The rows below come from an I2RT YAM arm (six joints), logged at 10 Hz.
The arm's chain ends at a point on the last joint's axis. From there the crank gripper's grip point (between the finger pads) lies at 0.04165 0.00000 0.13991 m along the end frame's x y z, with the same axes.
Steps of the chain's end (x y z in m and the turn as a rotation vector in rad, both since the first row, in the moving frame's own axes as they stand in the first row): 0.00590, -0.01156, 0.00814, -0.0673, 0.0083, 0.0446; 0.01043, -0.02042, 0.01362, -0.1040, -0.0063, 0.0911; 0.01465, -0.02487, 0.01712, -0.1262, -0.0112, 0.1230; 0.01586, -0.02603, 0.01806, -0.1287, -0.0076, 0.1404; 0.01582, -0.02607, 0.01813, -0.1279, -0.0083, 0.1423; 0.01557, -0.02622, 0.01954, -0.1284, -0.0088, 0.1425; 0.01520, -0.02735, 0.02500, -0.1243, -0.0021, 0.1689; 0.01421, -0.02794, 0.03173, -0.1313, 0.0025, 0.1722; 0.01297, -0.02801, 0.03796, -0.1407, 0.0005, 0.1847; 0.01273, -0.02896, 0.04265, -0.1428, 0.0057, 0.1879; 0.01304, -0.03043, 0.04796, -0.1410, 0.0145, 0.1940; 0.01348, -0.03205, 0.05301, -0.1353, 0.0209, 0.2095
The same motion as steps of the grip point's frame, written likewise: 0.00681, -0.00028, 0.00741, -0.0673, 0.0083, 0.0446; 0.00872, -0.00216, 0.01293, -0.1040, -0.0063, 0.0911; 0.01169, -0.00228, 0.01614, -0.1262, -0.0112, 0.1230; 0.01313, -0.00237, 0.01684, -0.1287, -0.0076, 0.1404; 0.01297, -0.00245, 0.01695, -0.1279, -0.0083, 0.1423; 0.01265, -0.00253, 0.01837, -0.1284, -0.0088, 0.1425; 0.01285, -0.00312, 0.02357, -0.1243, -0.0021, 0.1689; 0.01237, -0.00257, 0.02996, -0.1313, 0.0025, 0.1722; 0.01052, -0.00087, 0.03602, -0.1407, 0.0005, 0.1847; 0.01092, -0.00135, 0.04044, -0.1428, 0.0057, 0.1879; 0.01236, -0.00274, 0.04540, -0.1410, 0.0145, 0.1940; 0.01348, -0.00444, 0.05026, -0.1353, 0.0209, 0.2095
